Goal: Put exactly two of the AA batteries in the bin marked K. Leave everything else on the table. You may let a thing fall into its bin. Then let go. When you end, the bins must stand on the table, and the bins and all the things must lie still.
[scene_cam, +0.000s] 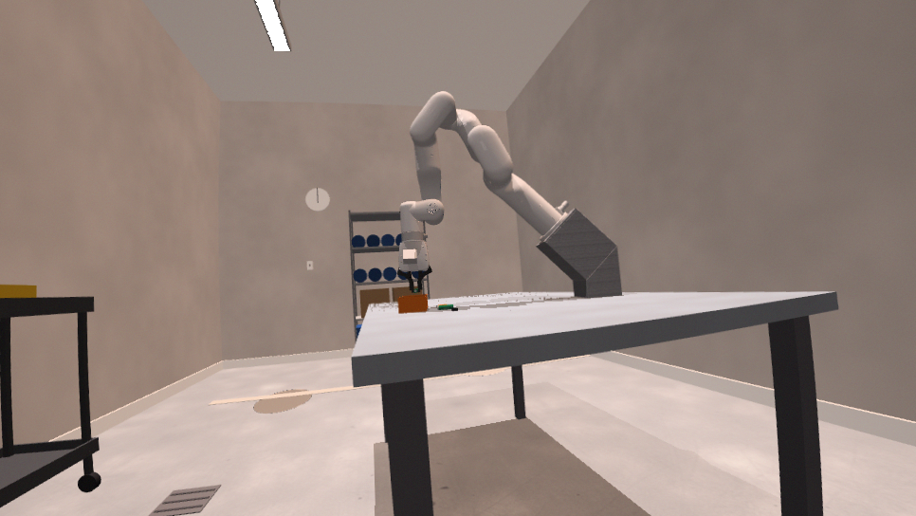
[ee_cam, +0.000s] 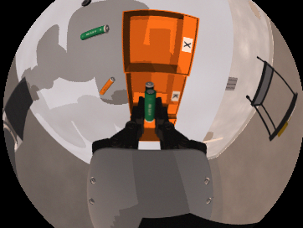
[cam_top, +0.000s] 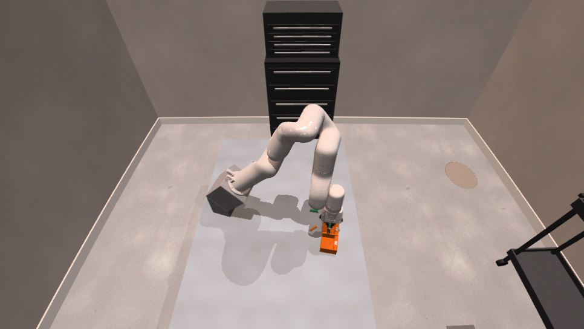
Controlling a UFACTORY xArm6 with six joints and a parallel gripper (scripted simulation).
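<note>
The orange bin row is 1 cm ahead of my hand and 6 cm below it. Also, from my hand: dark AA battery: 2 cm to the right, 6 cm below; small orange piece: 8 cm behind, 7 cm below.
</note>
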